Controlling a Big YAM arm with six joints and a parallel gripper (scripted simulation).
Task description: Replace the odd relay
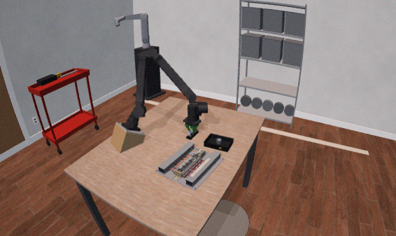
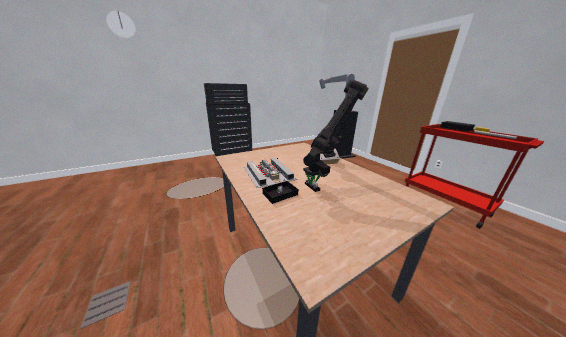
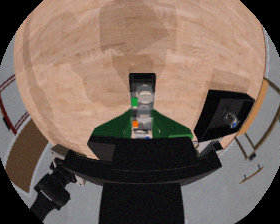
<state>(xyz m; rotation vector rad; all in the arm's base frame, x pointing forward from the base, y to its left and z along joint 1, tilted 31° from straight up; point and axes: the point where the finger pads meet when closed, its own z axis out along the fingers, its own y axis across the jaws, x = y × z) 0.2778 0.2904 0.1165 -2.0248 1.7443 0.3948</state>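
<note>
Right now the small black stand is 2 cm below my hand. The rest, counted from my hand: black tray (20 cm ahead, 2 cm to the left, 1 cm below).
</note>
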